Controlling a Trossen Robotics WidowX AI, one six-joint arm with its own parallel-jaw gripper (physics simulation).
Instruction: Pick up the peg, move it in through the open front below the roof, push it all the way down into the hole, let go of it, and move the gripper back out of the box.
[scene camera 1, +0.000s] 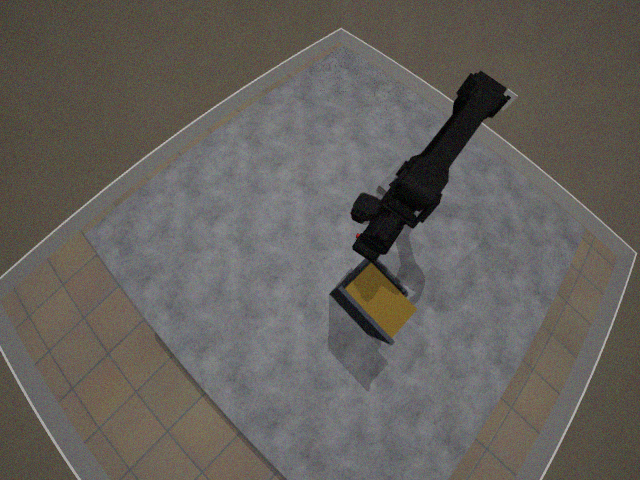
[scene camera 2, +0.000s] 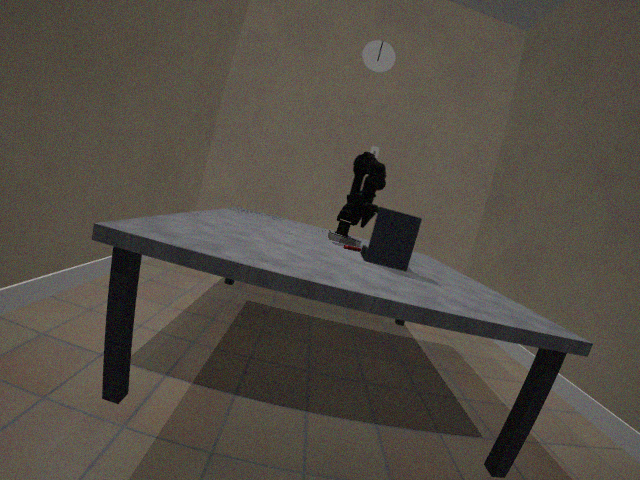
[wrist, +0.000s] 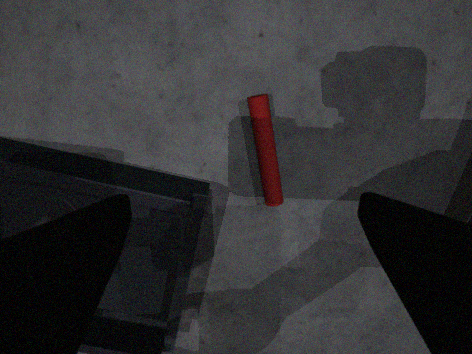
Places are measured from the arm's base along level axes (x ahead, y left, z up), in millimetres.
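Where they show: gripper, fingertip midpoint: (scene camera 2: 358, 226) (wrist: 246, 204); arm's base, origin of the base link: (scene camera 2: 341, 234).
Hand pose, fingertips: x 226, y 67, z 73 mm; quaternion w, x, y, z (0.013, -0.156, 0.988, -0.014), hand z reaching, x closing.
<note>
Things, the pixels of their centre, and the offset from my fingertips. Level surfaces: height alone.
- red peg, body centre: (wrist: 266, 152) (scene camera 2: 352, 248) 20 mm back, 0 mm left, 99 mm down
- dark box, body centre: (scene camera 1: 377, 291) (scene camera 2: 389, 237) 89 mm ahead, 125 mm left, 5 mm down
- table with its yellow roof, its level: 96 mm up
The red peg (scene camera 2: 352, 248) (wrist: 266, 150) lies flat on the table beside the box; in scene camera 1 a small red bit of the peg (scene camera 1: 357, 235) shows past the arm. The dark box (scene camera 2: 395, 240) (wrist: 115, 172) stands on the table with its yellow roof (scene camera 1: 387, 310) on top. The hole cannot be made out in these views. My gripper (scene camera 1: 368, 253) (scene camera 2: 343, 238) (wrist: 246, 204) is open and empty, above the table near the peg and the box. In the wrist view the peg is ahead of and between the fingertips; the left finger overlaps the box.
The grey table (scene camera 1: 232, 217) (scene camera 2: 232, 242) carries the box, peg and arm. The box's wall is close to the peg in the wrist view, at lower left. The black arm (scene camera 1: 421, 180) (scene camera 2: 367, 175) reaches over from the table's far side. Shadows cross the table.
</note>
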